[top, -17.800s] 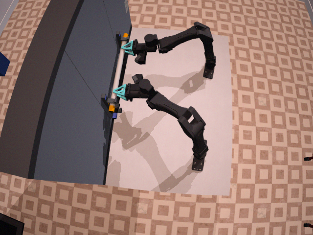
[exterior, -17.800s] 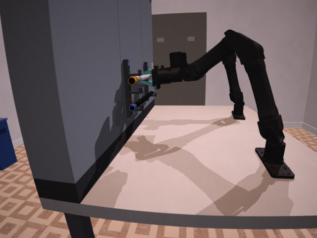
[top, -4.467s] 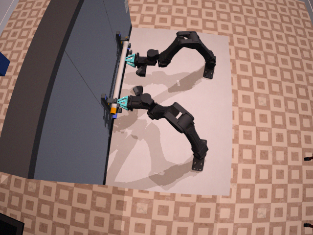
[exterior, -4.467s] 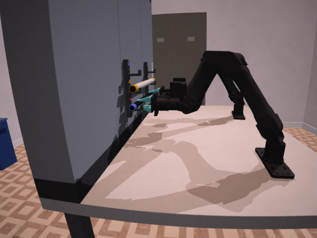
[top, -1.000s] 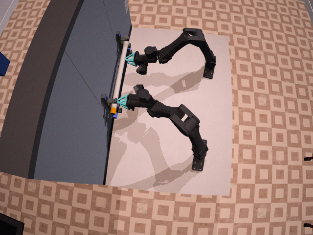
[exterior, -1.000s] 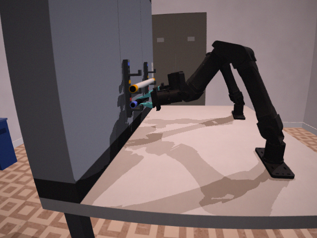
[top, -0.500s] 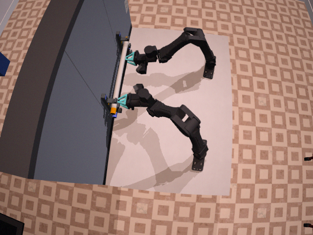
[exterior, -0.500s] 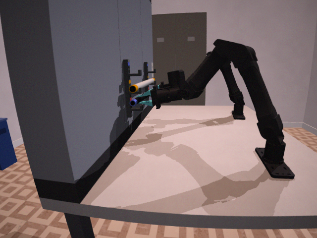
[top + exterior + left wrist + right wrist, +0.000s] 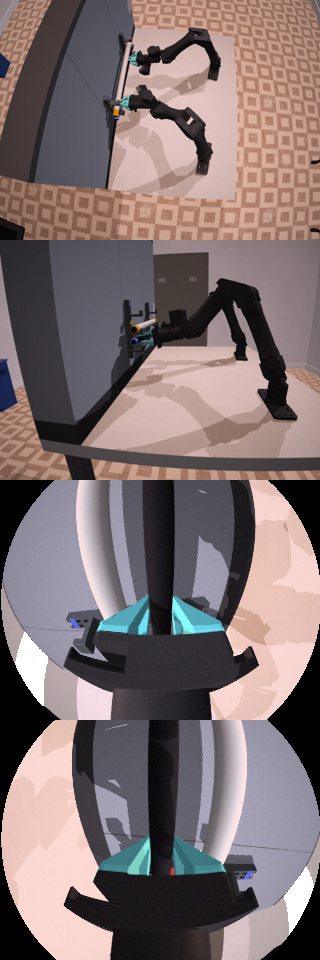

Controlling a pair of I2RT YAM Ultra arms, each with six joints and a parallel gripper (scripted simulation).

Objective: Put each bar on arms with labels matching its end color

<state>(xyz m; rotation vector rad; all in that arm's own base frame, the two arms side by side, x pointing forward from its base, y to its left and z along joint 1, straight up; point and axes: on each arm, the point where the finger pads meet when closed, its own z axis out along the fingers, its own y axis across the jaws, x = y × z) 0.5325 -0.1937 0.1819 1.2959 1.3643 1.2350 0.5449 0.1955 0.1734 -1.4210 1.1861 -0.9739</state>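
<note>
Now: the dark metal bar 14 cm to the left of my right hand and 1 cm behind it. Round my right hand: pale metal bar 13 cm to the left, 6 cm above, 1 cm behind; tall grey wall panel 25 cm above, 19 cm to the left, 9 cm ahead.
</note>
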